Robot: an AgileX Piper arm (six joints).
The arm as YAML. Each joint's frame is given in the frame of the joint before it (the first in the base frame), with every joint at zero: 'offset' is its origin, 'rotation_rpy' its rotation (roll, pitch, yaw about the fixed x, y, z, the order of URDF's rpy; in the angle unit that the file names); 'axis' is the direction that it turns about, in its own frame. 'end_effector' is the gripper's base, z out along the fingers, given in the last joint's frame.
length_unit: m
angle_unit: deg
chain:
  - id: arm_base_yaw
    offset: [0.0, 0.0, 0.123]
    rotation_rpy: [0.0, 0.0, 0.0]
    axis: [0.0, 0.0, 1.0]
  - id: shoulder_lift
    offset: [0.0, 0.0, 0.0]
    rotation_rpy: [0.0, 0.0, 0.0]
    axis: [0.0, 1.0, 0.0]
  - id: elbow
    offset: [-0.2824, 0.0, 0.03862]
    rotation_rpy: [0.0, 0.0, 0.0]
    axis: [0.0, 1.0, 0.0]
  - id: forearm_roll
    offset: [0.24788, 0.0, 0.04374]
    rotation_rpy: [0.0, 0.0, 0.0]
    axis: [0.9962, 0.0, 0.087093]
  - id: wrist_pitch
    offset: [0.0, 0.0, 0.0]
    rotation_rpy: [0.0, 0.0, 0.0]
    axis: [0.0, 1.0, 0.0]
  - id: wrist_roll
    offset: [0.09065, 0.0, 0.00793]
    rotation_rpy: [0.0, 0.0, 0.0]
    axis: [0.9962, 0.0, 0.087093]
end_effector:
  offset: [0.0, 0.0, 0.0]
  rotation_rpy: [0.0, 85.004, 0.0]
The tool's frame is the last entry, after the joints.
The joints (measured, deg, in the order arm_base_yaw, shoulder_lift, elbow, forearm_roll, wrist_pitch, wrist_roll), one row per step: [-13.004 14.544 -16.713 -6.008 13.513 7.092]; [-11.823 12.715 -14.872 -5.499 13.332 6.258]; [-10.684 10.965 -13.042 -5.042 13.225 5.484]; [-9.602 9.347 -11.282 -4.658 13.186 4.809]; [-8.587 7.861 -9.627 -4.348 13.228 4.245]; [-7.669 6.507 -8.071 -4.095 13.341 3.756]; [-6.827 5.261 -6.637 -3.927 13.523 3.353]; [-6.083 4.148 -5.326 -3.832 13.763 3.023]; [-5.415 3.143 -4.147 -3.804 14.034 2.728]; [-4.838 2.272 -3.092 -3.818 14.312 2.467]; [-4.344 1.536 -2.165 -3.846 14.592 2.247]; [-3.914 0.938 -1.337 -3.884 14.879 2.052]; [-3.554 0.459 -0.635 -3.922 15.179 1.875]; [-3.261 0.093 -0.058 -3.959 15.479 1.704]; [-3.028 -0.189 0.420 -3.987 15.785 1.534]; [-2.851 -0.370 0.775 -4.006 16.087 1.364]
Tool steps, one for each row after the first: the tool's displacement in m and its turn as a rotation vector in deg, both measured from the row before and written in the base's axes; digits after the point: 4 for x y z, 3 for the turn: [-0.0028 0.0023 -0.0083 -0.350 -0.075 1.352]; [-0.0025 0.0021 -0.0085 -0.313 0.052 1.288]; [-0.0021 0.0018 -0.0084 -0.265 0.165 1.204]; [-0.0017 0.0015 -0.0082 -0.214 0.258 1.111]; [-0.0014 0.0013 -0.0079 -0.185 0.353 0.995]; [-0.0012 0.0011 -0.0074 -0.182 0.402 0.897]; [-0.0010 0.0009 -0.0070 -0.180 0.466 0.780]; [-0.0009 0.0007 -0.0064 -0.216 0.473 0.693]; [-0.0007 0.0006 -0.0058 -0.228 0.488 0.595]; [-0.0005 0.0005 -0.0052 -0.205 0.492 0.506]; [-0.0004 0.0004 -0.0047 -0.190 0.535 0.438]; [-0.0003 0.0003 -0.0041 -0.176 0.538 0.366]; [-0.0002 0.0002 -0.0035 -0.172 0.525 0.300]; [-0.0002 0.0002 -0.0030 -0.165 0.514 0.241]; [-0.0001 0.0001 -0.0024 -0.159 0.487 0.188]
